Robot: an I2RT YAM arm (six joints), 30 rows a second.
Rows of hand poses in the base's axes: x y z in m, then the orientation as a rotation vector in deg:
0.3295, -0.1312, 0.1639, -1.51, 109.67, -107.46
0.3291, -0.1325, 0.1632, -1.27, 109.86, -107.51
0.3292, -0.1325, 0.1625, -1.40, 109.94, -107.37
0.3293, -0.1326, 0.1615, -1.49, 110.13, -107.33
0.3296, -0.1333, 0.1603, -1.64, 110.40, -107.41
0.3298, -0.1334, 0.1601, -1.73, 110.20, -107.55
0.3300, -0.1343, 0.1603, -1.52, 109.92, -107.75
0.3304, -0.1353, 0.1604, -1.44, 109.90, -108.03
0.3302, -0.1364, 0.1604, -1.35, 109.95, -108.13
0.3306, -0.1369, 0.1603, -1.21, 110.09, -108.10
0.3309, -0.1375, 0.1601, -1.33, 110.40, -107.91
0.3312, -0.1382, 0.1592, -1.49, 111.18, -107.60
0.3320, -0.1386, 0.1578, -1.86, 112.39, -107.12
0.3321, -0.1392, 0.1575, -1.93, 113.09, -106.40
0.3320, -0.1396, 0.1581, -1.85, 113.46, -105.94
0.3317, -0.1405, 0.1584, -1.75, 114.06, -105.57
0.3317, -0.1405, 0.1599, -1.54, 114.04, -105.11
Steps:
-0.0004, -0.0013, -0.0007, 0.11, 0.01, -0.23
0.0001, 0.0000, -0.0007, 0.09, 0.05, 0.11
0.0001, -0.0001, -0.0010, 0.10, 0.14, -0.01
0.0003, -0.0007, -0.0012, 0.07, 0.27, -0.09
0.0002, -0.0001, -0.0002, -0.18, -0.02, 0.05
0.0002, -0.0009, 0.0002, -0.20, -0.19, -0.10
0.0004, -0.0010, 0.0001, -0.14, 0.06, -0.19
-0.0002, -0.0011, 0.0000, -0.01, 0.03, -0.12
0.0004, -0.0005, -0.0001, 0.11, 0.00, -0.11
0.0003, -0.0006, -0.0002, 0.23, 0.16, 0.04
0.0003, -0.0007, -0.0009, 0.51, 0.41, -0.08
0.0008, -0.0004, -0.0014, 0.77, 0.70, -0.06
0.0001, -0.0006, -0.0003, 0.70, 0.16, 0.13
-0.0001, -0.0004, 0.0006, 0.43, -0.01, 0.05
-0.0003, -0.0009, 0.0003, 0.49, 0.16, -0.11
0.0000, 0.0000, 0.0015, 0.26, -0.30, 0.15

